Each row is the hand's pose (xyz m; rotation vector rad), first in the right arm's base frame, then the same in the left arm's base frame.
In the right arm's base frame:
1: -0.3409 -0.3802 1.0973 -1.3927 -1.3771 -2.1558
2: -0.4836 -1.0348 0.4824 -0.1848 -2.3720 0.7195
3: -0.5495 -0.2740 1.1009 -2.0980 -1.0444 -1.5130
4: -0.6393 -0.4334 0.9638 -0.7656 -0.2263 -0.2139
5: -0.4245 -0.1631 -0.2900 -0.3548 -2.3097 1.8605
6: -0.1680 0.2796 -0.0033 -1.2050 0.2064 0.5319
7: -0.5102 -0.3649 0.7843 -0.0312 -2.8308 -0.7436
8: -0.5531 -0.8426 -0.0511 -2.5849 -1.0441 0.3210
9: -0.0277 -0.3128 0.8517 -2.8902 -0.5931 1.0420
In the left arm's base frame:
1: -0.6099 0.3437 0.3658 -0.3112 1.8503 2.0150
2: -0.0896 -0.3966 0.4564 0.4168 2.1514 -1.0874
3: -0.6637 0.3347 0.1382 0.6748 1.7281 2.0820
4: -0.5639 0.1302 0.1169 -0.9754 -1.6448 -0.3383
5: 0.7138 0.2408 -0.0987 0.8775 1.2277 -1.4203
6: 0.5289 0.7955 -0.0529 -1.8502 -1.0005 -0.1242
7: -0.3532 0.2190 0.1528 -0.6236 2.1143 -0.0841
8: 0.4150 -0.3609 0.1909 1.9683 1.2705 0.9027
9: -0.2865 0.5086 0.5424 2.2533 0.5239 0.6325

